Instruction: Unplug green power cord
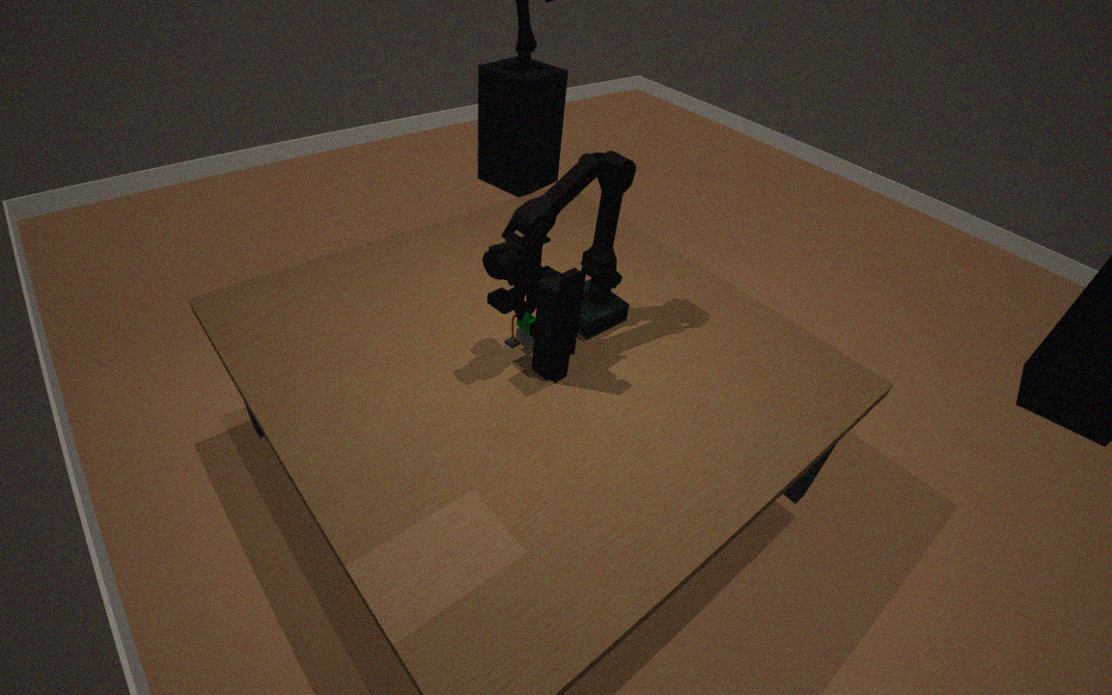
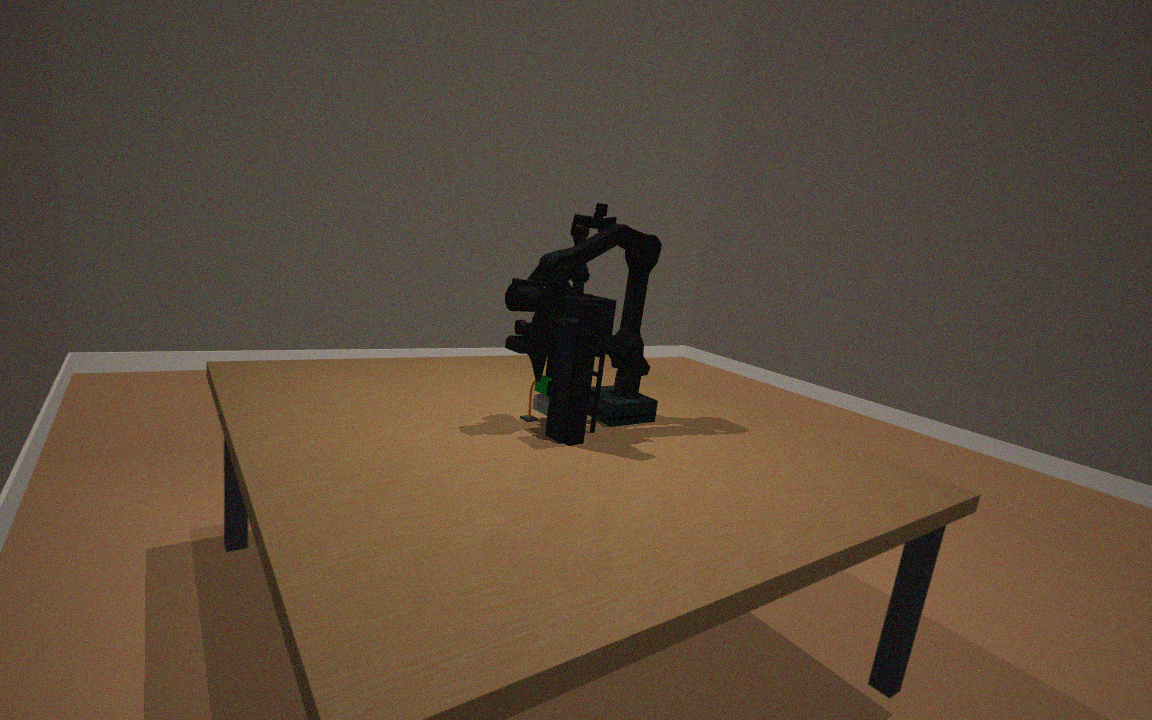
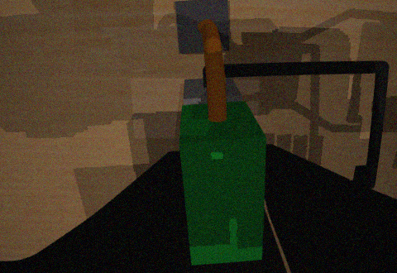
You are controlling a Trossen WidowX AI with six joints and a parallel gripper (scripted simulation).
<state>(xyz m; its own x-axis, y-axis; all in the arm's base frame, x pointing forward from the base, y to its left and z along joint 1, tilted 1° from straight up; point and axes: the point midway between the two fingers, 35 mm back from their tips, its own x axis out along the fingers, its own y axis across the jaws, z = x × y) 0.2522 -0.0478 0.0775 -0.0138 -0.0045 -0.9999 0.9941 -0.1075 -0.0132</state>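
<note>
My gripper tip is 130 mm to the right of the dark post, 50 mm below it and 10 mm short of it. Round my gripper tip: green plug 30 mm to the left.
</note>
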